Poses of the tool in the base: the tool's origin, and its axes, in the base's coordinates. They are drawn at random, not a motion.
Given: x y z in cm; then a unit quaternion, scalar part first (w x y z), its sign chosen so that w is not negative.
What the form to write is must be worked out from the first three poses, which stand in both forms.
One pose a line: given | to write
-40.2, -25.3, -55.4, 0.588, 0.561, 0.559, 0.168 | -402, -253, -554, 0.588, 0.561, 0.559, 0.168
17.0, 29.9, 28.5, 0.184, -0.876, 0.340, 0.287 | 170, 299, 285, 0.184, -0.876, 0.340, 0.287
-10.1, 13.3, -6.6, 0.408, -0.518, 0.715, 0.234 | -101, 133, -66, 0.408, -0.518, 0.715, 0.234
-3.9, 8.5, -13.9, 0.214, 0.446, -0.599, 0.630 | -39, 85, -139, 0.214, 0.446, -0.599, 0.630
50.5, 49.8, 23.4, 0.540, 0.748, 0.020, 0.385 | 505, 498, 234, 0.540, 0.748, 0.020, 0.385
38.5, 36.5, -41.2, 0.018, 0.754, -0.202, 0.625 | 385, 365, -412, 0.018, 0.754, -0.202, 0.625
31.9, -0.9, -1.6, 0.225, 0.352, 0.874, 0.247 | 319, -9, -16, 0.225, 0.352, 0.874, 0.247
